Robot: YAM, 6 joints.
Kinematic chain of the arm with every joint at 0, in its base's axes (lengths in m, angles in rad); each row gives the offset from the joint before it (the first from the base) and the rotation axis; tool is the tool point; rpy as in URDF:
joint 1: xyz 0 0 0.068 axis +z
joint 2: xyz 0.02 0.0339 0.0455 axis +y
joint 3: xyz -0.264 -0.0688 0 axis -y
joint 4: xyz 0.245 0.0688 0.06 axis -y
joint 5: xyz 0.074 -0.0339 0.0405 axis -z
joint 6: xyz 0.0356 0 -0.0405 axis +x
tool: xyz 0 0 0 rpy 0 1.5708 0
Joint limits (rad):
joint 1: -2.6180..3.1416
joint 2: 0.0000..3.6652
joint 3: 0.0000..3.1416
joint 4: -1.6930..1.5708
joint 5: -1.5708..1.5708
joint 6: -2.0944..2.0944
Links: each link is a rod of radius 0.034 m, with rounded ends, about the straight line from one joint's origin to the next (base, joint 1, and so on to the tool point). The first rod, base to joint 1, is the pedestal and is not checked.
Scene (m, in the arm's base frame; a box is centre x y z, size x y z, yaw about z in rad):
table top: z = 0
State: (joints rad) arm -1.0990 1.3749 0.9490 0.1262 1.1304 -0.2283
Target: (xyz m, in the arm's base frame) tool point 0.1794 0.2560 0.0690
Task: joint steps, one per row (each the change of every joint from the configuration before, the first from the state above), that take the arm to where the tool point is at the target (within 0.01 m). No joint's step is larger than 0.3 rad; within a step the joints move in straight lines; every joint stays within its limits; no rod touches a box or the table.
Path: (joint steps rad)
1: 0.2687 0.0727 -0.0223 -0.0034 -0.0264 0.0000
2: 0.2686 0.0726 -0.0224 -0.0035 -0.0263 0.0000
3: 0.2687 0.0727 -0.0223 -0.0034 -0.0264 0.0000
4: 0.2686 0.0726 -0.0223 -0.0034 -0.0263 0.0000
5: 0.2687 0.0727 -0.0223 -0.0034 -0.0264 0.0000
6: 0.2686 0.0726 -0.0224 -0.0035 -0.0263 0.0000
7: 0.2687 0.0727 -0.0223 -0.0034 -0.0264 0.0000
8: 0.2686 0.0727 -0.0223 -0.0034 -0.0263 0.0000

